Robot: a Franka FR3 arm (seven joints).
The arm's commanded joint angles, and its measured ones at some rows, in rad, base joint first. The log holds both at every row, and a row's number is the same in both.
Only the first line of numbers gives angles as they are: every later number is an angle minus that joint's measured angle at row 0.
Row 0, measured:
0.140, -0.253, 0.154, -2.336, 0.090, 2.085, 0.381
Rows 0 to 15, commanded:
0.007, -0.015, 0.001, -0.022, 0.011, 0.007, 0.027
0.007, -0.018, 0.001, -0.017, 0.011, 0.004, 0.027
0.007, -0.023, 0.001, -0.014, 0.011, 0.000, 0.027
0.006, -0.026, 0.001, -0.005, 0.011, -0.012, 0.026
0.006, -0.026, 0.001, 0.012, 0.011, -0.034, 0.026
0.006, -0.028, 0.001, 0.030, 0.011, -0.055, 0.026
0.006, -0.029, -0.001, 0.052, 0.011, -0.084, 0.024
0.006, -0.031, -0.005, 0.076, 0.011, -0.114, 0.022
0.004, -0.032, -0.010, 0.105, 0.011, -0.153, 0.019
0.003, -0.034, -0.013, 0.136, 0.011, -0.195, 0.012
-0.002, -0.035, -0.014, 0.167, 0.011, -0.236, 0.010
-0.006, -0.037, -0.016, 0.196, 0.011, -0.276, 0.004
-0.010, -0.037, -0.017, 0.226, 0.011, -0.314, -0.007
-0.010, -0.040, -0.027, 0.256, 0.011, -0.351, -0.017
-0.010, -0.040, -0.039, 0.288, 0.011, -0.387, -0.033
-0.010, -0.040, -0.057, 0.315, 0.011, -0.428, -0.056
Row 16, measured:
-0.003, -0.041, -0.025, 0.226, 0.000, -0.317, -0.005
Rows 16 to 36, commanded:
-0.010, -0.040, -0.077, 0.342, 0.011, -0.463, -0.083
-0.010, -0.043, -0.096, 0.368, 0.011, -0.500, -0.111
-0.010, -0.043, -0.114, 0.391, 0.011, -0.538, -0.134
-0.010, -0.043, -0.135, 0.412, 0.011, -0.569, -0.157
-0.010, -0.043, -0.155, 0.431, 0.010, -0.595, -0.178
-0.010, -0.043, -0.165, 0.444, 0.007, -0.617, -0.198
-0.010, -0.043, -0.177, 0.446, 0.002, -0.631, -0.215
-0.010, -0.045, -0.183, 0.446, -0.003, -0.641, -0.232
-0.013, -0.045, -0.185, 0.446, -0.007, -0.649, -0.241
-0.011, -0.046, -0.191, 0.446, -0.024, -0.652, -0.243
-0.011, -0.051, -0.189, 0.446, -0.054, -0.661, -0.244
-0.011, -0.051, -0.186, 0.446, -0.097, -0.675, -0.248
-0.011, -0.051, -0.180, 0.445, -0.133, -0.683, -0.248
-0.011, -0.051, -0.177, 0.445, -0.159, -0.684, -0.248
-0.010, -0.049, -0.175, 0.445, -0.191, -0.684, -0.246
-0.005, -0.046, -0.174, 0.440, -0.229, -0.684, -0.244
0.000, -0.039, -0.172, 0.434, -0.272, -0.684, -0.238
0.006, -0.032, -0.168, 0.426, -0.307, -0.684, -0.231
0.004, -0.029, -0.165, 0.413, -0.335, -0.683, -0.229
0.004, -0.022, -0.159, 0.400, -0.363, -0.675, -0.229
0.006, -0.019, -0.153, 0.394, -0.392, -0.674, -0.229
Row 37, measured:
-0.001, -0.036, -0.170, 0.417, -0.308, -0.670, -0.233
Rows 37 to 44, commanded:
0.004, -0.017, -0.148, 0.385, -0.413, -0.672, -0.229
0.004, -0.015, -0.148, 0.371, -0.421, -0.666, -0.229
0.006, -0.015, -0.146, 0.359, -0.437, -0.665, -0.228
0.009, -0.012, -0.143, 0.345, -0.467, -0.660, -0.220
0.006, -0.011, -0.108, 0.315, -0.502, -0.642, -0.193
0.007, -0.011, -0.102, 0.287, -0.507, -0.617, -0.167
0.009, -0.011, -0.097, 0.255, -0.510, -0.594, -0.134
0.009, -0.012, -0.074, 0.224, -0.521, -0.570, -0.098
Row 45, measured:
0.000, 0.003, -0.114, 0.323, -0.477, -0.642, -0.191
